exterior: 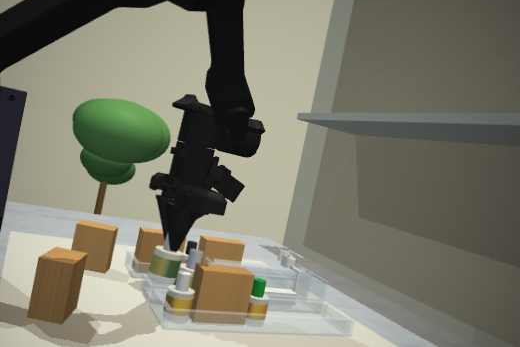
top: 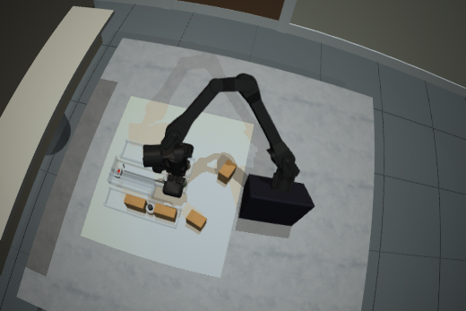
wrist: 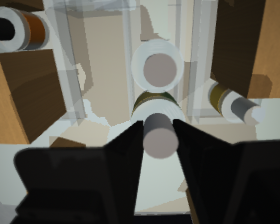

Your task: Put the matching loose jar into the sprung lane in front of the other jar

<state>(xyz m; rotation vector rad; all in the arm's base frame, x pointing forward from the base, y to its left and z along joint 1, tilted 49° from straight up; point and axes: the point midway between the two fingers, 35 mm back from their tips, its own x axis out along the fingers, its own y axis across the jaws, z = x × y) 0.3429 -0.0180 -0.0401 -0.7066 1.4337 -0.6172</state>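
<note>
Now: the clear sprung lane 15 cm ahead of my gripper tip, 6 cm below it and 3 cm to the left of it. Also, from my gripper tip: red mark (22 cm ahead, 4 cm to the left).
</note>
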